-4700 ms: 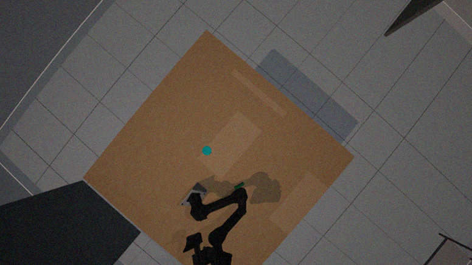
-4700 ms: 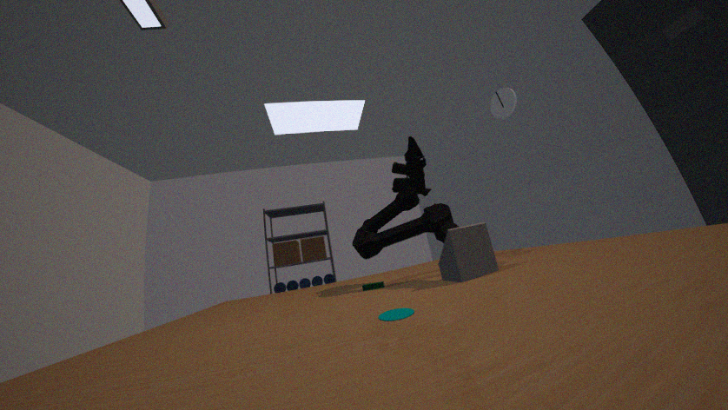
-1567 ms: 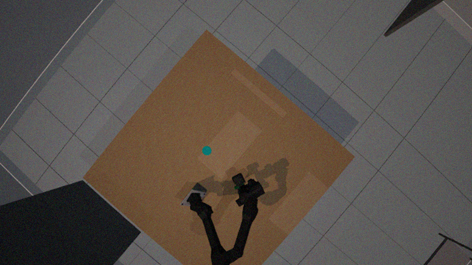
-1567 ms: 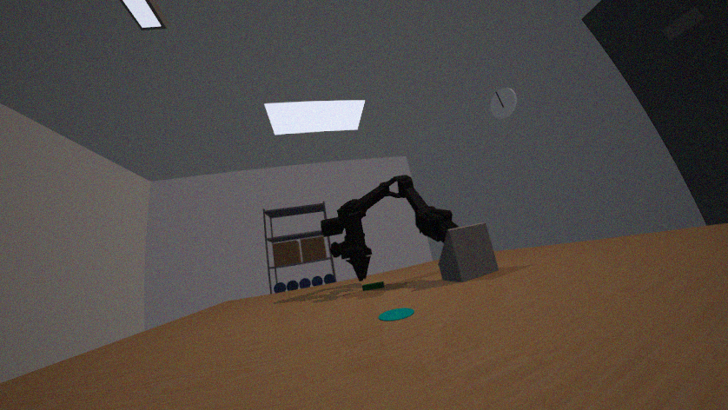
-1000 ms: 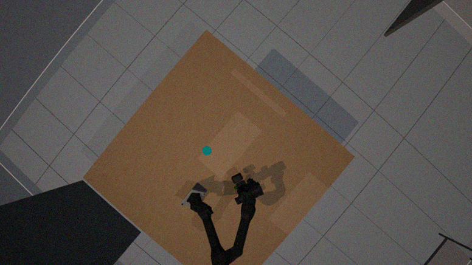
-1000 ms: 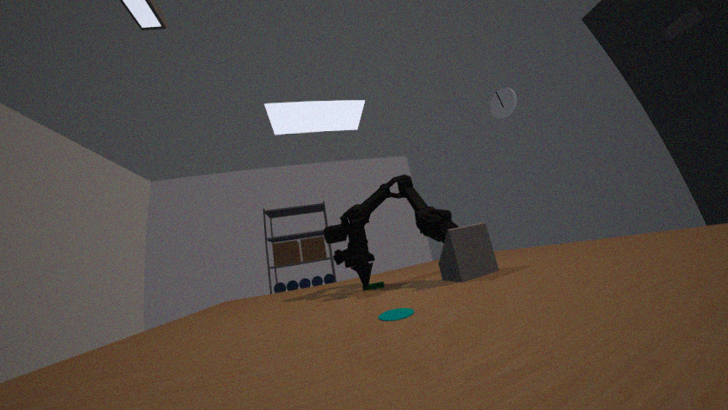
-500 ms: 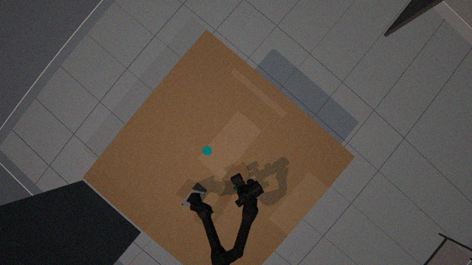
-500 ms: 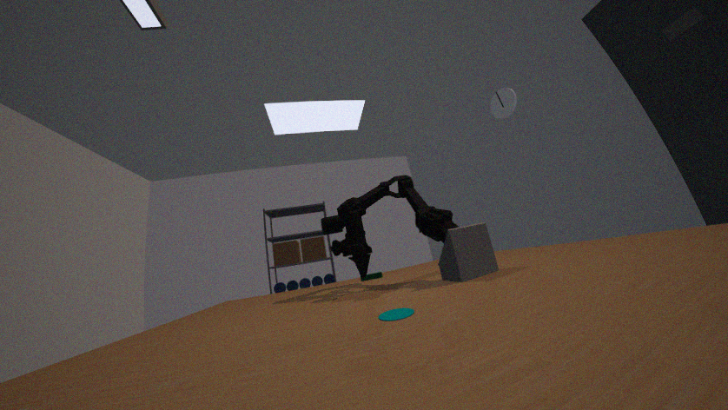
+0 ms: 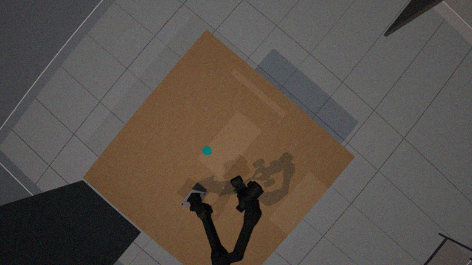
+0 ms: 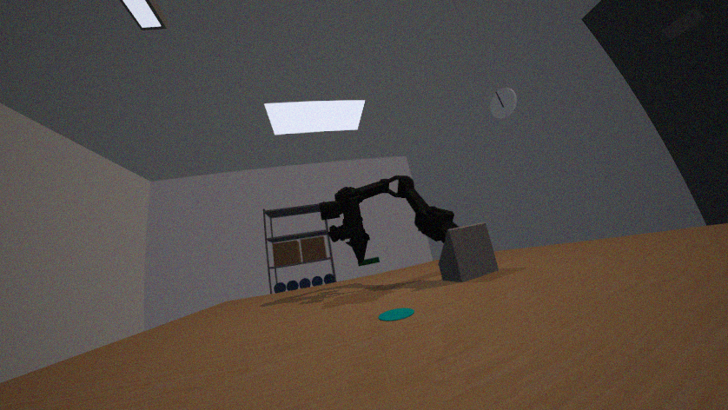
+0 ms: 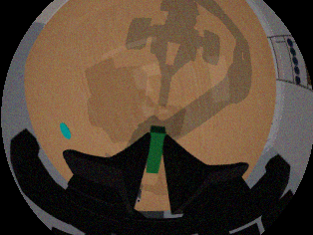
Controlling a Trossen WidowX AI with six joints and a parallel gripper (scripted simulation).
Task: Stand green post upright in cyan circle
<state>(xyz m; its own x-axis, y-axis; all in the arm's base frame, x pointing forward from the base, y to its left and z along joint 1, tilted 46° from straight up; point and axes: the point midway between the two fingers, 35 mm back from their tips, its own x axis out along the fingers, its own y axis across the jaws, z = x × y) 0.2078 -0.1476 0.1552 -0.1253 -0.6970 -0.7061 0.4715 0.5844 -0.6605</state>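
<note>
The cyan circle lies 50 mm ahead of my gripper tip, 300 mm to the left of it and 90 mm below it. Round my gripper tip: green post: 20 mm behind, 10 mm to the left.
</note>
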